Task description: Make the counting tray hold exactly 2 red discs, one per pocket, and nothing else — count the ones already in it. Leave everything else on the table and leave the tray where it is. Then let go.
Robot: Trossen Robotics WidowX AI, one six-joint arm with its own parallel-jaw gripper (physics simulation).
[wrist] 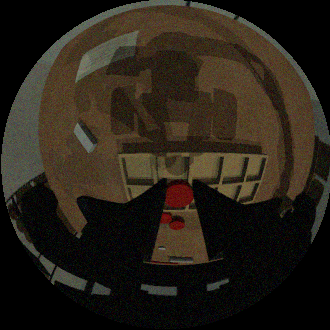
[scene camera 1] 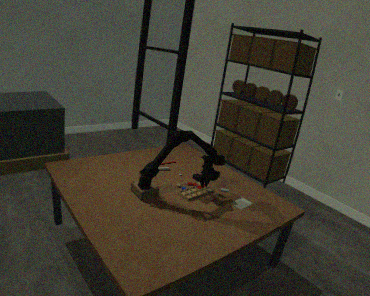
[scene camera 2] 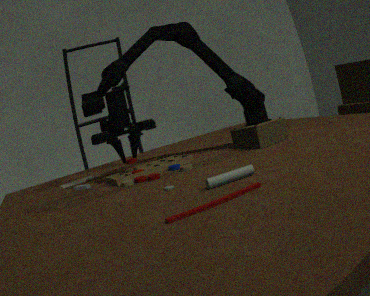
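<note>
My gripper (scene camera 2: 130, 160) (wrist: 179, 182) is shut on a red disc (wrist: 178, 195) and holds it above the tray (scene camera 1: 190, 196) (wrist: 200, 154), over the second column of pockets from the left in the wrist view. Another red disc (scene camera 2: 137, 171) sits low in the tray in scene camera 2; the held disc and fingers hide its place in the wrist view. Two more red discs (scene camera 2: 141, 179) (scene camera 2: 154, 176) lie on the table beside the tray; both also show between the fingers in the wrist view. A blue disc (scene camera 2: 174, 167) lies outside the tray, by its long side.
A pale disc (scene camera 2: 169, 188) lies on the table. A white cylinder (scene camera 2: 230, 176) and a red rod (scene camera 2: 212, 203) lie farther off. A white block (scene camera 1: 224, 190) (wrist: 85, 137) and a pale card (scene camera 1: 243, 203) (wrist: 107, 56) lie past the tray's other end. A shelf rack (scene camera 1: 270, 31) stands behind the table.
</note>
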